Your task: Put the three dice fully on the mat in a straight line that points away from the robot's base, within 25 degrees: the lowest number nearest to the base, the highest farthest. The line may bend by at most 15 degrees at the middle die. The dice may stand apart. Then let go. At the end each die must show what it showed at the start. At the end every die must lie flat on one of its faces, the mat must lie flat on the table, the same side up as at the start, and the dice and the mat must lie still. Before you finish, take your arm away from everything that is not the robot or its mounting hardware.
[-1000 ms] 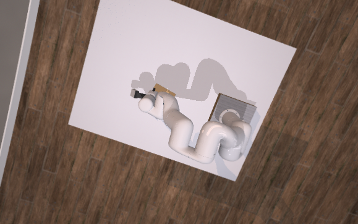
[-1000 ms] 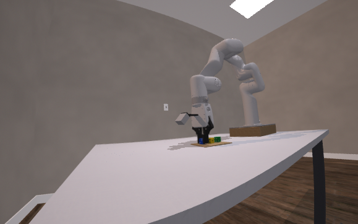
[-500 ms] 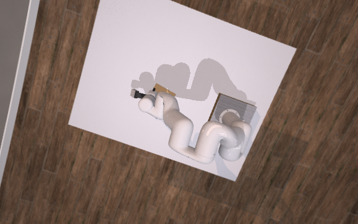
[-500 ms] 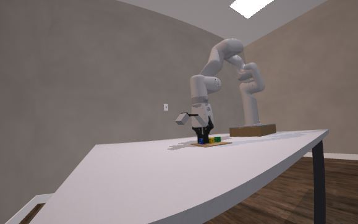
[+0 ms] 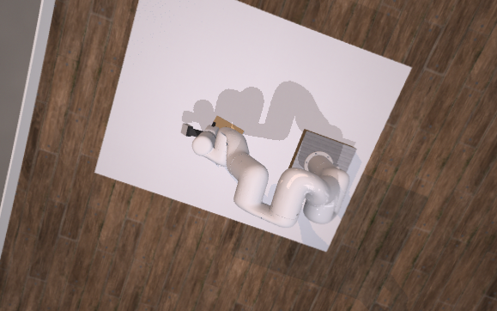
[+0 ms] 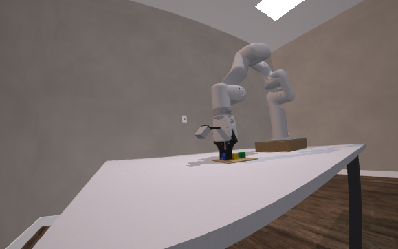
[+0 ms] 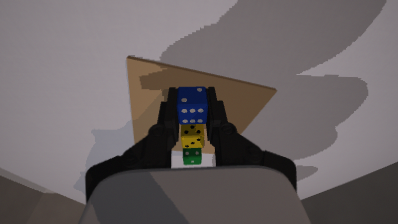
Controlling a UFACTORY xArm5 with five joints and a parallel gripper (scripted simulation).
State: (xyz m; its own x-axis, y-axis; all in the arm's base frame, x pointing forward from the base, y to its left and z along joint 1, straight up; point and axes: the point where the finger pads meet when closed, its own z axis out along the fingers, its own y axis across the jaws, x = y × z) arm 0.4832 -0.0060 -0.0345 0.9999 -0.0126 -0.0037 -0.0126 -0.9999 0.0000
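My gripper is now 1 cm above the blue die. Also, from my hand: tan mat: 5 cm behind, 3 cm below; then yellow die: 5 cm behind, 1 cm below; then green die: 10 cm behind, 1 cm below.
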